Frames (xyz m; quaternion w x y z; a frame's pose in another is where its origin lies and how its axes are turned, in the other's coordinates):
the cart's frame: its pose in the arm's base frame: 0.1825 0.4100 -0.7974 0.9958 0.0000 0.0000 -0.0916
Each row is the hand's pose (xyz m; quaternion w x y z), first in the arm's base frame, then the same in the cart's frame.
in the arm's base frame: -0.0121 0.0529 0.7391 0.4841 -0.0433 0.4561 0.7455
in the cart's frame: -0.1262 -0.3866 1.5365 0.4138 -0.0849 0.4502 0.7867
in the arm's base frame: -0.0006 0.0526 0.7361 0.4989 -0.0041 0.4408 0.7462
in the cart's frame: -0.1148 -0.3848 1.5335 0.4284 -0.0445 0.4386 0.7887
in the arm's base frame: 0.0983 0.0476 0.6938 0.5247 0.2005 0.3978 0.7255
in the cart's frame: -0.0167 -0.3717 1.4912 0.4560 0.1632 0.4145 0.7705
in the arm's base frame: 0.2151 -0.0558 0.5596 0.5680 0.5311 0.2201 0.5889
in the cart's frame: 0.1170 -0.4520 1.3570 0.5117 0.5087 0.2678 0.6385
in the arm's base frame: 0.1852 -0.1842 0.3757 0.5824 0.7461 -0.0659 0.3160
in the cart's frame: 0.1111 -0.5837 1.1731 0.5510 0.7490 0.0027 0.3680
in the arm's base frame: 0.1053 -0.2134 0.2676 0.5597 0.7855 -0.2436 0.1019
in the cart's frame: 0.0378 -0.6270 1.0650 0.5480 0.8045 -0.1706 0.1527
